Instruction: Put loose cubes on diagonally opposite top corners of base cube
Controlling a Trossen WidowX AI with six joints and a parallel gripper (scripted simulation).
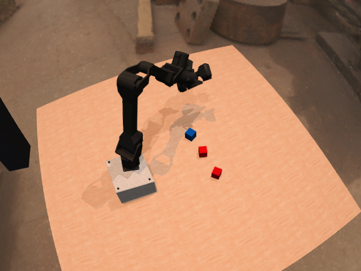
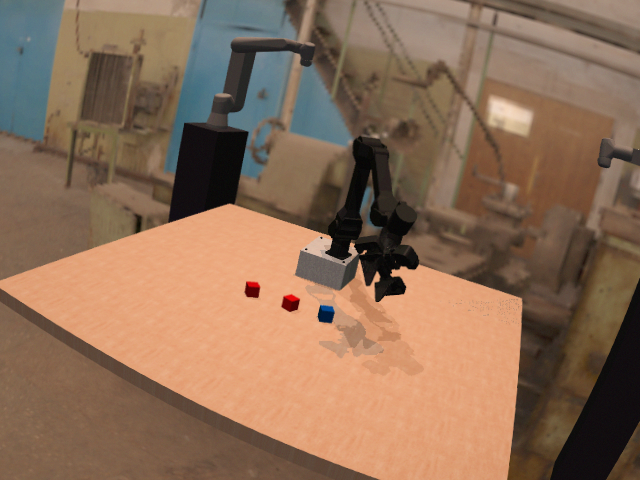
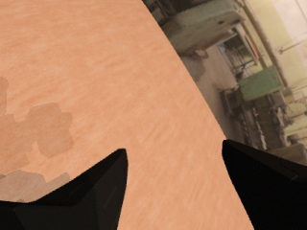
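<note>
Now: gripper tip 16 cm to the left of the blue base cube, 16 cm above it and 12 cm past it.
</note>
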